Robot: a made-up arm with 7 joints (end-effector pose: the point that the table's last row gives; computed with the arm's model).
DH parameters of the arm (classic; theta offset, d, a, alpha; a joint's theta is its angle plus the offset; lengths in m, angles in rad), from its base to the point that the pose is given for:
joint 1: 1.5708 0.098 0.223 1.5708
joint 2: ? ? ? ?
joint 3: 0 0.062 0.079 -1.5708
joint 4: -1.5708 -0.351 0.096 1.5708
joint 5: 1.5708 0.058 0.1 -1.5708
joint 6: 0 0.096 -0.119 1.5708
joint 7: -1.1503 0 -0.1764 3.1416
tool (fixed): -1.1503 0.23 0 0
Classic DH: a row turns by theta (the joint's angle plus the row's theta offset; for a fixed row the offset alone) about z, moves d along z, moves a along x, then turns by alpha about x.
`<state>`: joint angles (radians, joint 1 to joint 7).
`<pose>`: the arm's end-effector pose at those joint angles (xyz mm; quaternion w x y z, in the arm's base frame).
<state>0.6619 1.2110 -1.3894 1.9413 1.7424 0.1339 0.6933</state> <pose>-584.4 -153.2 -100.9 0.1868 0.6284 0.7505 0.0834</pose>
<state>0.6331 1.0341 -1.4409 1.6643 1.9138 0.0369 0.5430</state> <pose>-607.3 -155.2 -59.6 0.2679 0.6483 0.7124 -0.0224</pose>
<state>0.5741 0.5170 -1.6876 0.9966 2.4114 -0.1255 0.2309</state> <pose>-661.6 9.4 1.5 0.3795 0.7209 0.5113 -0.2737</pose>
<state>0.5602 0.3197 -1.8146 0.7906 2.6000 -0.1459 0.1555</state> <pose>-644.6 106.1 -17.2 0.3812 0.7560 0.4222 -0.3238</pose>
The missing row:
joint 2: 1.5708 -0.136 0.334 1.5708
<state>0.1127 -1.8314 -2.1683 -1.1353 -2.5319 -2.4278 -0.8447</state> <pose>418.7 460.6 -32.4 0.1341 -0.4854 -0.0173 -0.8638</pose>
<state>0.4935 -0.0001 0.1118 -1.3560 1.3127 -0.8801 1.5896</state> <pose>-682.6 291.6 618.9 0.2920 -0.1055 -0.2657 -0.9127</pose>
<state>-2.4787 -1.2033 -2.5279 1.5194 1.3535 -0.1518 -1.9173</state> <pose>7.7 -366.8 237.1 0.9440 -0.1209 -0.0603 0.3011</pose>
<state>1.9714 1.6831 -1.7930 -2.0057 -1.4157 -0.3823 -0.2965</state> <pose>82.2 18.5 269.6 0.5208 -0.2378 0.3386 0.7467</pose>
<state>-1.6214 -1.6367 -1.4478 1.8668 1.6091 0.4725 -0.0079</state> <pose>32.8 534.9 189.8 0.6314 -0.0966 -0.0288 -0.7688</pose>
